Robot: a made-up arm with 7 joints.
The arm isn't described. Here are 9 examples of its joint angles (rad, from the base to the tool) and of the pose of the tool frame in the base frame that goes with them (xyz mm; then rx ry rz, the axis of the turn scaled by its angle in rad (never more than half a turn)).
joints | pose
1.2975 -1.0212 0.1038 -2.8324 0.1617 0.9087 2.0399 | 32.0 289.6 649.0 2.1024 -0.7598 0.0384
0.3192 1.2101 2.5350 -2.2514 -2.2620 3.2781 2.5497 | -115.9 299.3 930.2 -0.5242 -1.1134 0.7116
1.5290 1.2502 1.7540 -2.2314 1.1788 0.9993 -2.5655 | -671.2 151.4 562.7 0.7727 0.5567 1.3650
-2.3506 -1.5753 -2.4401 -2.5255 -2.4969 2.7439 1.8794 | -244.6 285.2 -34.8 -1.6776 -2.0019 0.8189
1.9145 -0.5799 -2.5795 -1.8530 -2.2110 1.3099 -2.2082 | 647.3 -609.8 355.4 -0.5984 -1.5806 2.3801
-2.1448 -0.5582 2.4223 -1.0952 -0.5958 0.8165 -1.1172 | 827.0 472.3 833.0 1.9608 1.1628 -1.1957
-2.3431 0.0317 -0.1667 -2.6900 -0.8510 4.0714 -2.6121 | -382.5 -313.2 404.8 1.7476 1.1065 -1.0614
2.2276 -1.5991 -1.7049 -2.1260 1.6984 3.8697 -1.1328 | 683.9 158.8 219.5 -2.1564 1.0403 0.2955
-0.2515 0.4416 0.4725 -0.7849 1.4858 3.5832 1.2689 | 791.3 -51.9 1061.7 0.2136 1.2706 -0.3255
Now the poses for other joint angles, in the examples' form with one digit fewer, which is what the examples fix.
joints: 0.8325 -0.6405 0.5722 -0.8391 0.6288 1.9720 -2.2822
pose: -369 -19 1429 -1.113 1.695 1.942
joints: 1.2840 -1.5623 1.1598 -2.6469 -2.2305 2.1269 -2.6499
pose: -457 165 542 -0.147 -0.456 -0.996
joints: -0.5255 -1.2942 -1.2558 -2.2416 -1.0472 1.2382 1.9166
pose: -433 -522 598 0.186 3.070 0.447
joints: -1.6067 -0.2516 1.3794 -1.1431 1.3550 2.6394 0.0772
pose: 605 29 1233 -1.469 0.513 -1.467
